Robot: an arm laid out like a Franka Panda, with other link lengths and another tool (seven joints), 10 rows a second.
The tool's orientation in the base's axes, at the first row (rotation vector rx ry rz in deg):
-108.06 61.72 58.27
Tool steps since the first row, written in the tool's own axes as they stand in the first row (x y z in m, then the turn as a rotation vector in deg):
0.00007 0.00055 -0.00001 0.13 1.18 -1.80
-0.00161 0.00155 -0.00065 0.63 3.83 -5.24
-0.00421 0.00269 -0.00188 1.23 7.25 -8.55
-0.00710 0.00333 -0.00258 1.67 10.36 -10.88
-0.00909 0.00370 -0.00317 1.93 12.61 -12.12
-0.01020 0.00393 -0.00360 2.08 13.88 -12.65
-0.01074 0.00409 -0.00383 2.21 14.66 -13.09
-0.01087 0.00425 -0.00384 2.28 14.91 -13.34
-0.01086 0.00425 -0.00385 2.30 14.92 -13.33
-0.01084 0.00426 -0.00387 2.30 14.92 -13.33
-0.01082 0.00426 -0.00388 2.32 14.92 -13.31
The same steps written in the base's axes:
-0.00047 -0.00024 -0.00017 -0.52 -2.05 0.41
-0.00176 -0.00063 0.00138 -1.79 -6.21 0.89
-0.00333 -0.00129 0.00397 -3.76 -10.58 1.08
-0.00468 -0.00119 0.00669 -5.77 -13.93 1.05
-0.00553 -0.00120 0.00862 -7.37 -15.95 0.89
-0.00599 -0.00129 0.00974 -8.31 -16.95 0.73
-0.00625 -0.00138 0.01028 -8.85 -17.67 0.65
-0.00644 -0.00141 0.01037 -8.98 -18.01 0.64
-0.00643 -0.00142 0.01037 -8.99 -18.01 0.62
-0.00643 -0.00145 0.01035 -8.99 -18.01 0.62
-0.00642 -0.00146 0.01034 -8.99 -18.00 0.59

